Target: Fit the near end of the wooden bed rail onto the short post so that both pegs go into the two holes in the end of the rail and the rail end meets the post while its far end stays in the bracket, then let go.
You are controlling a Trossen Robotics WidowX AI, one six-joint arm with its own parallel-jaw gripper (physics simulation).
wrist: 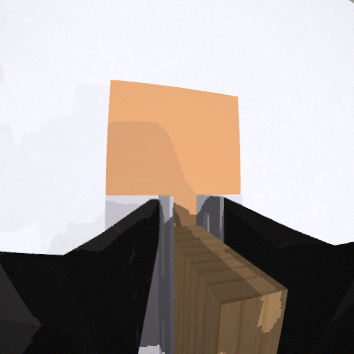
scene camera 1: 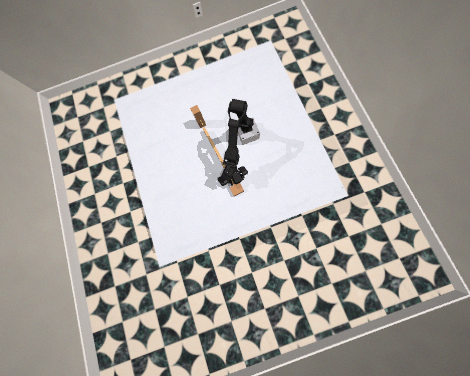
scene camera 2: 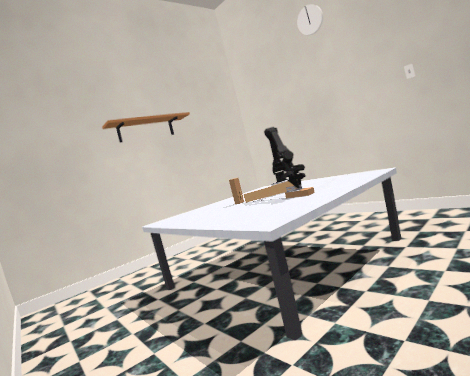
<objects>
my gripper: part open, touches a wooden bed rail (wrist: 218, 294)
</objects>
